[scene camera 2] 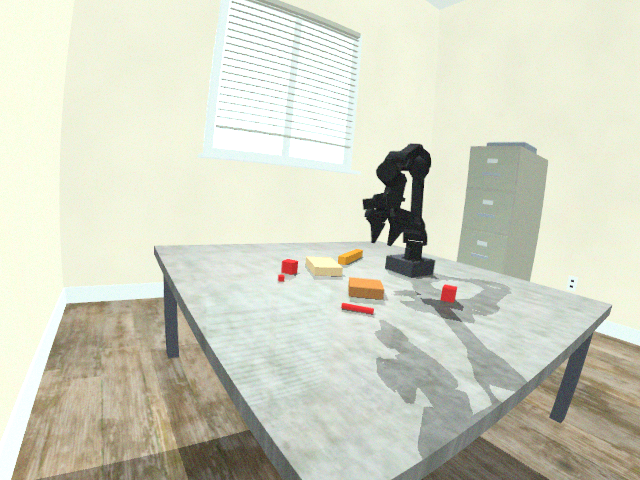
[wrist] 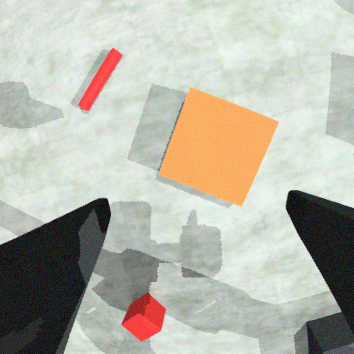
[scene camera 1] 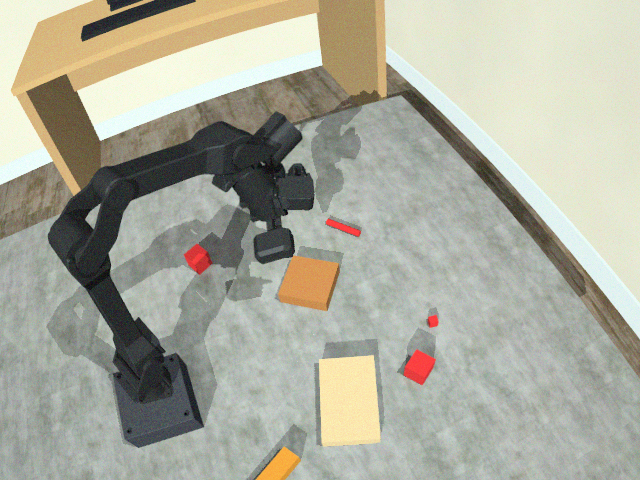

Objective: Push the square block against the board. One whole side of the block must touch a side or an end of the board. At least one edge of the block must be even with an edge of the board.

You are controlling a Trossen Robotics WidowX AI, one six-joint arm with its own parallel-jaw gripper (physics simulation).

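Frame: origin at the arm's base, x right, y ahead, z up, level; centimetres.
Seen in the pictures: gripper, fingertip midpoint: (scene camera 2: 380,244) (wrist: 198,202); arm's base, origin of the base link: (scene camera 2: 412,259) (scene camera 1: 153,384).
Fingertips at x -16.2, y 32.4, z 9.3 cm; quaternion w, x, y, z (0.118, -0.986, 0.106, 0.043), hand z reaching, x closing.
Pixels of each thing's middle, then the offset from my fingertips to it.
- oblong, body centre: (scene camera 1: 349,400) (scene camera 2: 323,265) dy +0.4, dx +28.7, dz -13.4 cm
- red rod, body centre: (wrist: 99,79) (scene camera 1: 343,227) (scene camera 2: 357,308) dy +13.4, dx -9.4, dz -14.2 cm
- yellow-orange bar, body centre: (scene camera 2: 351,256) dy -21.0, dx +40.9, dz -13.3 cm
The square block, orange (scene camera 1: 310,281) (scene camera 2: 366,288) (wrist: 218,147), lies flat on the table. The board, pale cream and oblong (scene camera 1: 349,400) (scene camera 2: 324,266), lies flat, lower down than the block in scene camera 1 and behind it to the left in scene camera 2. A clear gap separates them, and the block is turned somewhat relative to the board. The board does not show in the wrist view. My gripper (scene camera 1: 285,219) (scene camera 2: 382,242) (wrist: 198,202) is open and empty, raised above the table. In the wrist view the block lies ahead, between the fingertip directions.
A red rod (scene camera 1: 343,227) (scene camera 2: 357,308) (wrist: 100,79) lies near the block. A red cube (scene camera 1: 197,258) (scene camera 2: 448,293) (wrist: 144,317) is on the arm's side. Another red cube (scene camera 1: 419,366) (scene camera 2: 290,267) and a tiny one (scene camera 1: 433,320) (scene camera 2: 281,277) are beyond the board. A yellow-orange bar (scene camera 1: 279,465) (scene camera 2: 350,256) lies near the board.
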